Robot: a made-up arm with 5 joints. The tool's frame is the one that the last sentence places.
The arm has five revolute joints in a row. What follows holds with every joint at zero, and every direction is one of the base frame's.
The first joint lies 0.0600 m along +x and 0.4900 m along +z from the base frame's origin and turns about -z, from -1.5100 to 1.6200 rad.
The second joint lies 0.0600 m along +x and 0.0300 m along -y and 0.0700 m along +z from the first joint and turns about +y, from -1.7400 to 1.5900 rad.
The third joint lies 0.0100 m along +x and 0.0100 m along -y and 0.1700 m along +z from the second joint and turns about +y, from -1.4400 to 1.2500 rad.
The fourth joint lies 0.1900 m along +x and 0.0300 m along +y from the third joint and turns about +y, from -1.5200 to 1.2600 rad.
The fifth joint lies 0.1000 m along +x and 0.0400 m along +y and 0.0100 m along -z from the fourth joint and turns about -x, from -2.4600 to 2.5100 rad.
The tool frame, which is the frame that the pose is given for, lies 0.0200 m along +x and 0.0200 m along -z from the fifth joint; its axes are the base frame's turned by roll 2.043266, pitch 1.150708 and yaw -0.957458 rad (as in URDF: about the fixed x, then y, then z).
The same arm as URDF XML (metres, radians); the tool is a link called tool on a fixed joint. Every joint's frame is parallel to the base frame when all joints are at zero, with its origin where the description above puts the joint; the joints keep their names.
<robot name="arm">
<joint name="joint 1" type="revolute"><parent link="base_link"/><child link="link1"/><origin xyz="0.0600 0.0000 0.4900"/><axis xyz="0 0 -1"/><limit lower="-1.5100" upper="1.6200"/></joint>
<joint name="joint 2" type="revolute"><parent link="link1"/><child link="link2"/><origin xyz="0.0600 -0.0300 0.0700"/><axis xyz="0 1 0"/><limit lower="-1.7400" upper="1.5900"/></joint>
<joint name="joint 3" type="revolute"><parent link="link2"/><child link="link3"/><origin xyz="0.0100 -0.0100 0.1700"/><axis xyz="0 1 0"/><limit lower="-1.4400" upper="1.2500"/></joint>
<joint name="joint 4" type="revolute"><parent link="link3"/><child link="link4"/><origin xyz="0.1900 0.0300 0.0000"/><axis xyz="0 1 0"/><limit lower="-1.5200" upper="1.2600"/></joint>
<joint name="joint 5" type="revolute"><parent link="link4"/><child link="link5"/><origin xyz="0.1000 0.0400 -0.0100"/><axis xyz="-1 0 0"/><limit lower="-2.4600" upper="2.5100"/></joint>
<joint name="tool_fixed" type="fixed"><parent link="link5"/><child link="tool"/><origin xyz="0.0200 0.0000 -0.0200" rpy="2.0433 1.1507 -0.9575"/></joint>
<link name="base_link"/>
<link name="link1"/>
<link name="link2"/>
<link name="link3"/>
<link name="link4"/>
<link name="link5"/>
<link name="tool"/>
</robot>

